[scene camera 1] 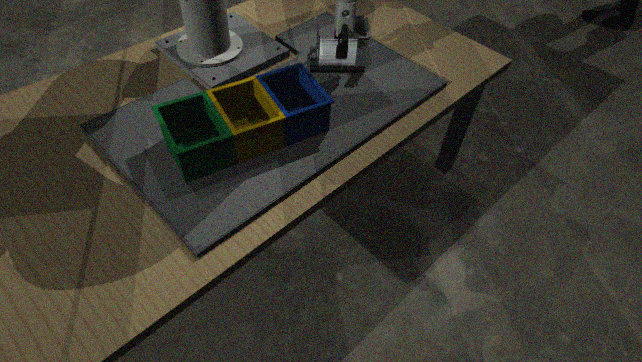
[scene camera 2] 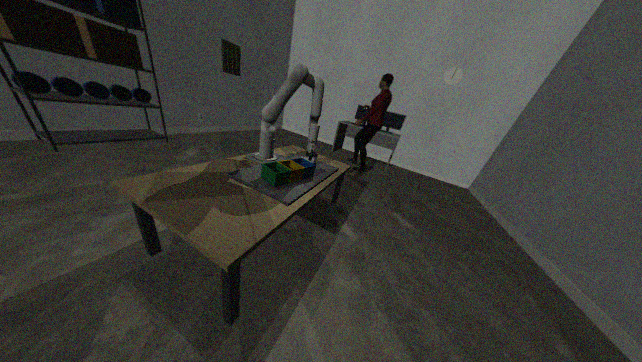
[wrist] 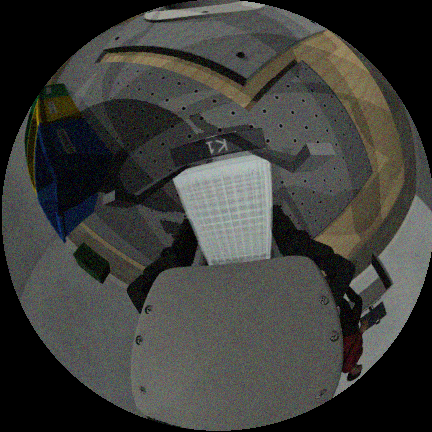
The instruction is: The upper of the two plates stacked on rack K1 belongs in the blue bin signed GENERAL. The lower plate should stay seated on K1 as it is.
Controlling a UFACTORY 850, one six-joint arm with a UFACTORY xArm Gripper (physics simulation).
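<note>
The white gridded upper plate (scene camera 1: 326, 51) (wrist: 226, 197) sits in the dark rack K1 (scene camera 1: 337, 68) (wrist: 185, 155), whose label shows in the wrist view. The lower plate is beneath it and cannot be told apart. My gripper (scene camera 1: 343, 44) (scene camera 2: 312, 154) (wrist: 231, 222) is down at the rack, one finger on each long side of the upper plate. The fingers stand wide and close against its sides, and it appears shut on that plate, with no lift visible. The blue bin (scene camera 1: 307, 127) (wrist: 65, 155) stands beside the rack; its sign is too dim to read.
The yellow bin (scene camera 1: 257, 142) and green bin (scene camera 1: 207, 161) adjoin the blue bin in a row on the dark perforated board (scene camera 1: 380, 90). The arm's base column (scene camera 1: 205, 30) stands behind them. A person (scene camera 2: 380, 107) in red is by a desk beyond the table.
</note>
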